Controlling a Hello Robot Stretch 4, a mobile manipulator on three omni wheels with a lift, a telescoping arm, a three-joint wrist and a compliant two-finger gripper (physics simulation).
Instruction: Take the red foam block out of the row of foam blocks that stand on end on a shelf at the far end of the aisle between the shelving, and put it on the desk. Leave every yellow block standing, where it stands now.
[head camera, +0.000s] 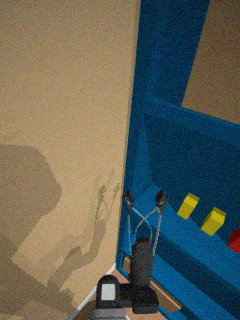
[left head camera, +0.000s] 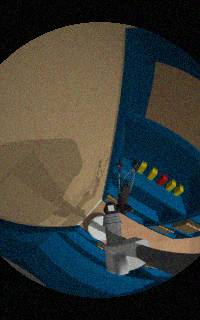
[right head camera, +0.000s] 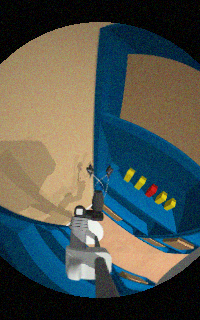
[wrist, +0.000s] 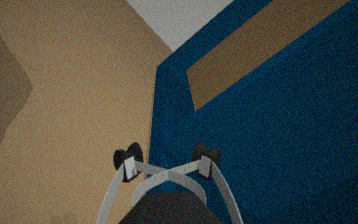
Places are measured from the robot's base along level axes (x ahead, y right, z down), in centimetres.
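Where they show: gripper, fingertip midpoint: (head camera: 145, 189) (left head camera: 127, 159) (right head camera: 99, 164) (wrist: 167, 154); robot's base, link origin: (left head camera: 101, 226) (right head camera: 89, 230).
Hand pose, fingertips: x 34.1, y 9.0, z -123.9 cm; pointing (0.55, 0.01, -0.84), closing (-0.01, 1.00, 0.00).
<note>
Each offset is from my fingertips to the top centre of the thing. "spot": to the spot under its first point. Level surfaces: height alone.
The red foam block @(dy +38.9, dx -3.9, dz +18.6 cm) (left head camera: 163, 179) (right head camera: 151, 190) (head camera: 235, 240) stands on the blue shelf @(dz +27.6 cm) (right head camera: 131, 192) in the middle of the row, cut by the right edge in the head camera view. Two yellow blocks stand on its near-left side, the outer one @(dy +23.4, dx +10.5, dz +18.6 cm) (head camera: 188, 206) (left head camera: 142, 167) (right head camera: 129, 175) and the inner one @(dy +31.1, dx +3.4, dz +18.6 cm) (head camera: 213, 221) (left head camera: 153, 174) (right head camera: 140, 182). Two more yellow blocks, one @(dy +46.4, dx -10.8, dz +18.6 cm) (left head camera: 171, 185) (right head camera: 160, 198) and the end one @(dy +53.9, dx -17.8, dz +18.6 cm) (left head camera: 179, 190) (right head camera: 170, 204), stand on its other side. My gripper (head camera: 145, 200) (left head camera: 127, 164) (right head camera: 100, 170) (wrist: 167, 154) is open and empty, left of the row. The desk does not show.
A tan wall (head camera: 60, 75) (wrist: 75, 90) rises left of the gripper, with the arm's shadow on it. The blue shelving's upright @(spot: dy -0.9, dx +13.1, dz -19.3 cm) (right head camera: 100, 110) stands beside the wall. A blue crossbar (head camera: 200, 114) runs above the blocks. More blue shelving (left head camera: 65, 265) lies across the aisle floor @(dz +126.7 cm) (right head camera: 135, 250).
</note>
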